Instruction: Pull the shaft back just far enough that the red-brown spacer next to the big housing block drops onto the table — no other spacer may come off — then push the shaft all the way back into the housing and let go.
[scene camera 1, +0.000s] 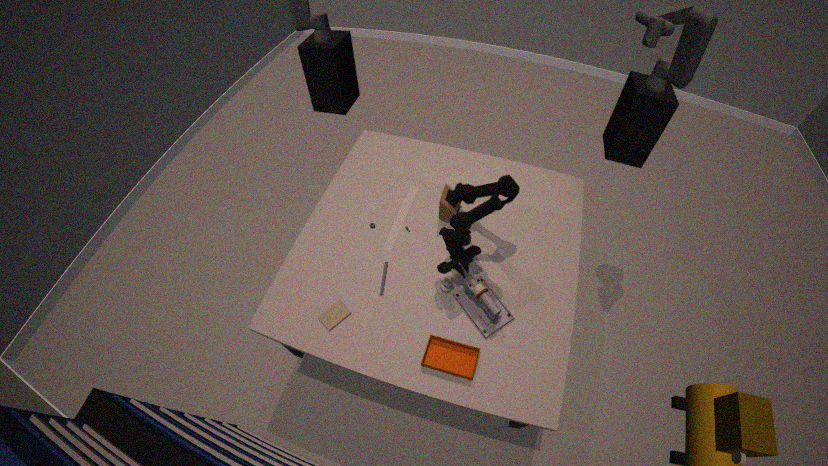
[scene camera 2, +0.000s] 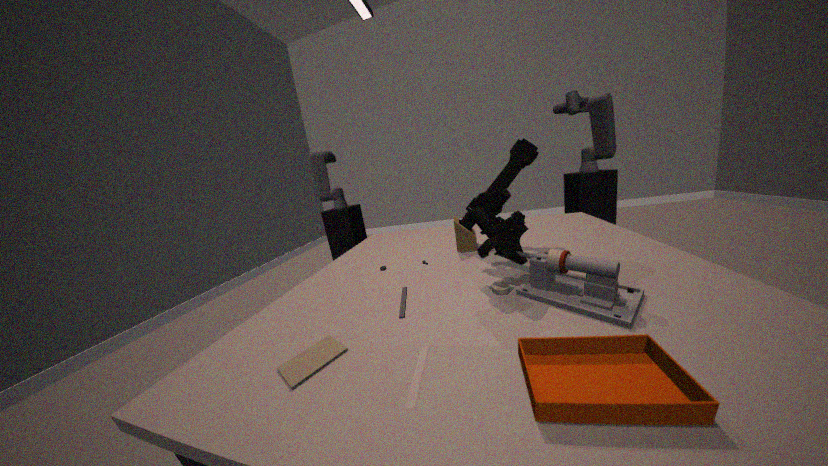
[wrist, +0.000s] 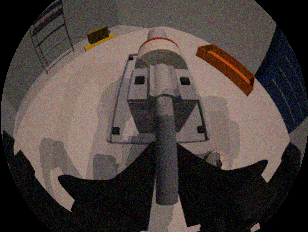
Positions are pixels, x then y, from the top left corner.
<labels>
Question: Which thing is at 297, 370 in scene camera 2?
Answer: A beige plate.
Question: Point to an orange tray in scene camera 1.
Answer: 448, 356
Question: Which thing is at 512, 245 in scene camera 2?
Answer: The gripper.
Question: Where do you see the gripper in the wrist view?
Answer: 162, 145
</labels>
